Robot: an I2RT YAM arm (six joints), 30 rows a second.
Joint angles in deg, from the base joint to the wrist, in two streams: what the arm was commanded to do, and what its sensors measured. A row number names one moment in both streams.
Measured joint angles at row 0:
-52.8, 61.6, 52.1, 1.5, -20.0, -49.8
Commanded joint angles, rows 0 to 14:
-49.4, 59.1, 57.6, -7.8, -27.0, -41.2
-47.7, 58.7, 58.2, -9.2, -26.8, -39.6
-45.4, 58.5, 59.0, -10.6, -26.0, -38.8
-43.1, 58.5, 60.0, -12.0, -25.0, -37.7
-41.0, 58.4, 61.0, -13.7, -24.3, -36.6
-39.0, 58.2, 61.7, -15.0, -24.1, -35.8
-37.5, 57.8, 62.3, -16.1, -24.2, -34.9
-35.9, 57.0, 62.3, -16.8, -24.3, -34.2
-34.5, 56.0, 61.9, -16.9, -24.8, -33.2
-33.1, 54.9, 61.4, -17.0, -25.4, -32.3
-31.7, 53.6, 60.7, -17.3, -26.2, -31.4
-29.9, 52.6, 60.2, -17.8, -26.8, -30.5
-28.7, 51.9, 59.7, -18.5, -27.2, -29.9
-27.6, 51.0, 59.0, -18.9, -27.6, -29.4
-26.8, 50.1, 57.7, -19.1, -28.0, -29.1
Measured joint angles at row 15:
-30.2, 54.3, 59.8, -16.0, -24.4, -33.5
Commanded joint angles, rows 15 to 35:
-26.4, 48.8, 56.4, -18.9, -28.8, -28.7
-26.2, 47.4, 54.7, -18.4, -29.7, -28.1
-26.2, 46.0, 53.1, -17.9, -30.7, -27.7
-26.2, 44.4, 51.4, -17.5, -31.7, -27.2
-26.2, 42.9, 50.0, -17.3, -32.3, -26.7
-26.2, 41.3, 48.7, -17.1, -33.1, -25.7
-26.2, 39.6, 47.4, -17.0, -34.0, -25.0
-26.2, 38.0, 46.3, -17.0, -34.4, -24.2
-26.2, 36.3, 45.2, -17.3, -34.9, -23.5
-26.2, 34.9, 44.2, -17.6, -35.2, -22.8
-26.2, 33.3, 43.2, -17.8, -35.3, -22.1
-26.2, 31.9, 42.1, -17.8, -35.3, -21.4
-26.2, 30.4, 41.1, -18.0, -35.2, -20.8
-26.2, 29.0, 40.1, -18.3, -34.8, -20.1
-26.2, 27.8, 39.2, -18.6, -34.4, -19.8
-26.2, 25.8, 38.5, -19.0, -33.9, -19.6
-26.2, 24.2, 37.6, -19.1, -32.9, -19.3
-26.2, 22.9, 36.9, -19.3, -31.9, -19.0
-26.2, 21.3, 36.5, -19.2, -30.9, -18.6
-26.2, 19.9, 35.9, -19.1, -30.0, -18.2
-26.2, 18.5, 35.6, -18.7, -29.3, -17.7
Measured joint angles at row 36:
-26.4, 22.9, 37.0, -18.9, -31.7, -20.7
